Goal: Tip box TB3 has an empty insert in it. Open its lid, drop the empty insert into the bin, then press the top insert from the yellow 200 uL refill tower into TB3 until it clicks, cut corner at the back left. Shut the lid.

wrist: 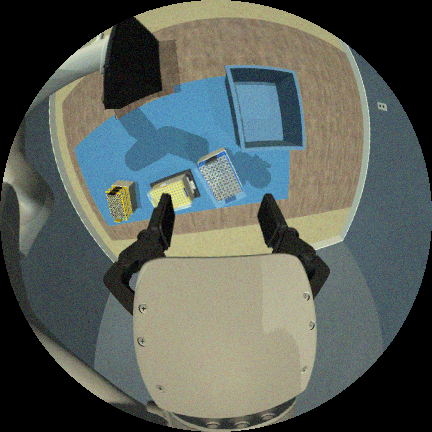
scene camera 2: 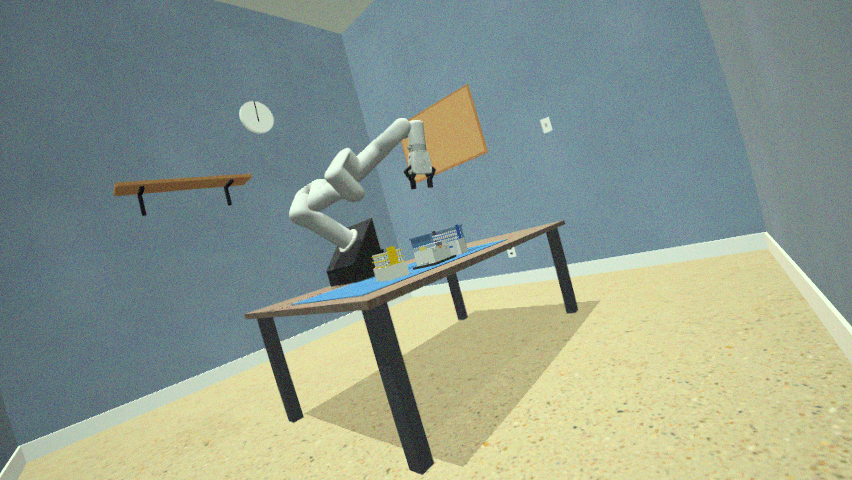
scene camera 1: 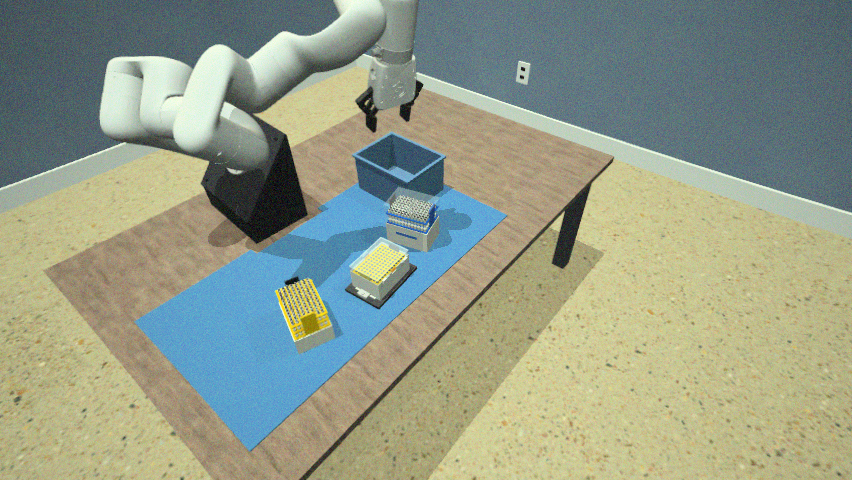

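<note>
The white tip box (scene camera 1: 393, 279) (scene camera 2: 434, 256) (wrist: 172, 192), on a dark base plate (scene camera 1: 379, 303), has a yellow insert under a clear lid that appears shut; I cannot read its label or tell whether the insert holds tips. The yellow refill tower (scene camera 1: 302, 304) (scene camera 2: 390, 262) (wrist: 120, 202) stands beside it, with stacked yellow inserts on a pale base. The blue bin (scene camera 1: 429, 180) (wrist: 272, 148) is open-topped, and no insert shows inside it in the wrist view. My gripper (scene camera 1: 388, 122) (scene camera 2: 421, 185) (wrist: 217, 203) is open and empty, high above the table near the bin.
A blue-and-white tip rack (scene camera 1: 412, 221) (wrist: 220, 177) with a clear cover stands between the tip box and the bin. The blue mat (scene camera 1: 226, 357) lies under the boxes. The black arm base (scene camera 1: 256, 202) (wrist: 131, 65) stands at the mat's far edge.
</note>
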